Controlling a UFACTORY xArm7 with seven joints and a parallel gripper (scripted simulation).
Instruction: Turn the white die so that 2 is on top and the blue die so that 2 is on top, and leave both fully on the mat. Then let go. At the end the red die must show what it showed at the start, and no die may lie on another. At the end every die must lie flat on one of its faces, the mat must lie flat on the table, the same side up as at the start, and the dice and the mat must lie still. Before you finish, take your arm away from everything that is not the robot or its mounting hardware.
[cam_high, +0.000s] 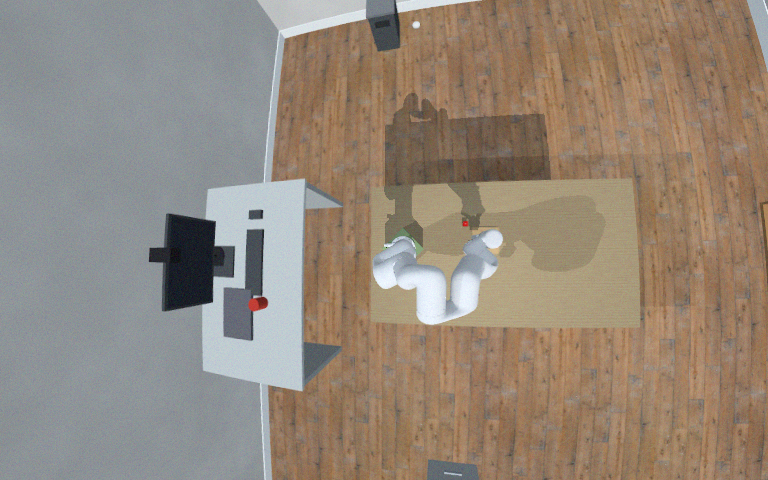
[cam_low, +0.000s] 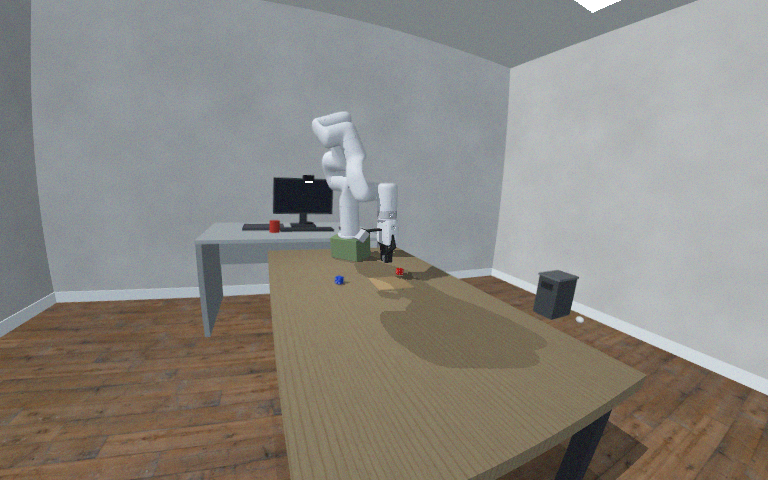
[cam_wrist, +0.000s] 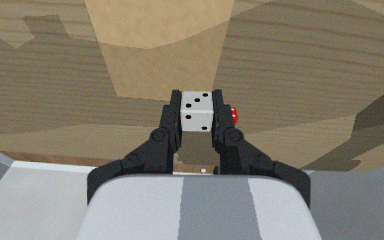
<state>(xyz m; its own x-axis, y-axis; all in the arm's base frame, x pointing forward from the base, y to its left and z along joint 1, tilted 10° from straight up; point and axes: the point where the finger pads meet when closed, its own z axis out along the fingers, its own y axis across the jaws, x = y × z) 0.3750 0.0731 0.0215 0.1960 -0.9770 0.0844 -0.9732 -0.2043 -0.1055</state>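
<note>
The tan mat lies 40 mm ahead of my hand, 10 mm to the left of it and 100 mm below it. Round my hand: red die 70 mm behind, 90 mm to the left, 90 mm below; then white die 10 mm below; then blue die 10 mm ahead, 190 mm to the right, 90 mm below.
</note>
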